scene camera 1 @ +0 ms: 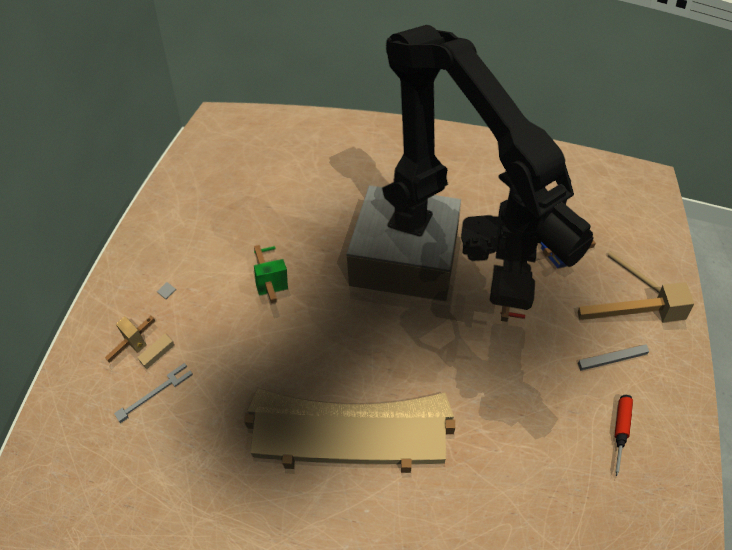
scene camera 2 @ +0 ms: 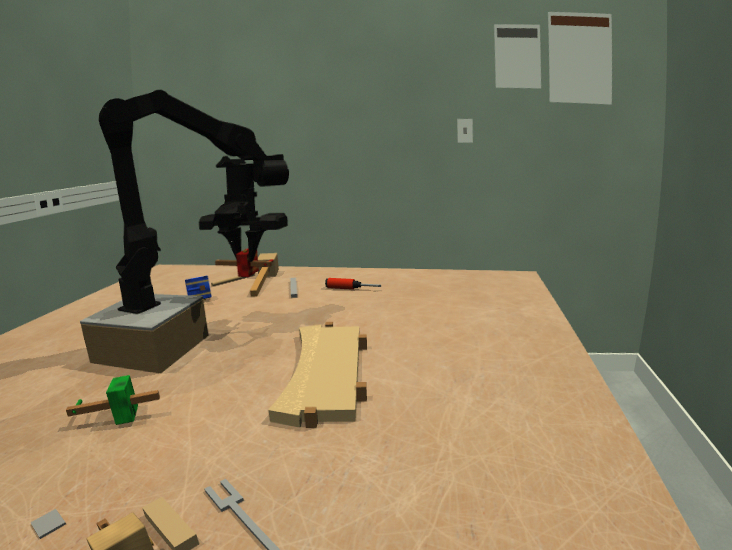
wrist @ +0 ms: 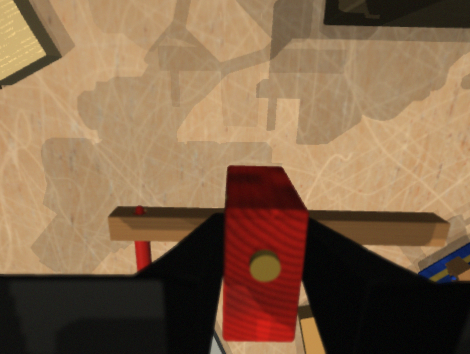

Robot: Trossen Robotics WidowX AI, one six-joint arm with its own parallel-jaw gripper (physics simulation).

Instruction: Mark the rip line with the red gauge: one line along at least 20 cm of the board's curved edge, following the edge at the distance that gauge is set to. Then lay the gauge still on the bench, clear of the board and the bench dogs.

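Pixels of known places: gripper, fingertip midpoint: [scene camera 2: 245,261] [wrist: 259,225]; arm's base, origin of the base link: [scene camera 1: 410,219] [scene camera 2: 139,307].
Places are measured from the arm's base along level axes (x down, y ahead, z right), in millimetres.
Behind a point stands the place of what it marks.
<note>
My gripper [scene camera 2: 244,255] {z -205, x -49, y 122 mm} [wrist: 259,225] {z -205, x -49, y 122 mm} is shut on the red gauge's block and holds it raised above the bench. The red gauge [scene camera 1: 516,315] {z -235, x -45, y 167 mm} [scene camera 2: 243,263] {z -191, x -48, y 128 mm} [wrist: 264,300] {z -223, x -69, y 118 mm} has a brown beam that lies crosswise to the fingers, roughly level, with a red pin at one end. In scene camera 1 the gripper hides most of it. The board [scene camera 1: 355,438] {z -64, x 67, y 398 mm} [scene camera 2: 335,372] {z -16, x 67, y 420 mm} [wrist: 17,42] {z -160, x 67, y 289 mm} lies at the front middle, apart from the gauge, its concave edge towards the robot base. Bench dogs [scene camera 1: 288,461] {z 11, x 62, y 479 mm} [scene camera 2: 361,390] {z 21, x 68, y 479 mm} stand against its straight edge and ends.
A green gauge [scene camera 1: 271,276] {z 190, x 40, y 181 mm} [scene camera 2: 121,399] {z 216, x 43, y 193 mm} stands left of the base [scene camera 1: 402,236] {z -1, x 0, y 44 mm}. A blue gauge [scene camera 1: 553,255] {z -272, x 52, y -70 mm} [scene camera 2: 198,287] {z -253, x 41, y -74 mm} lies behind the gripper. A mallet [scene camera 1: 621,308] {z -434, x 61, y -4 mm}, grey bar [scene camera 1: 613,357] {z -439, x 77, y 99 mm} and screwdriver [scene camera 1: 623,416] {z -477, x 62, y 222 mm} lie right; a plain wooden gauge [scene camera 1: 130,334] {z 374, x 36, y 403 mm} and forked tool [scene camera 1: 150,395] {z 295, x 82, y 475 mm} lie left.
</note>
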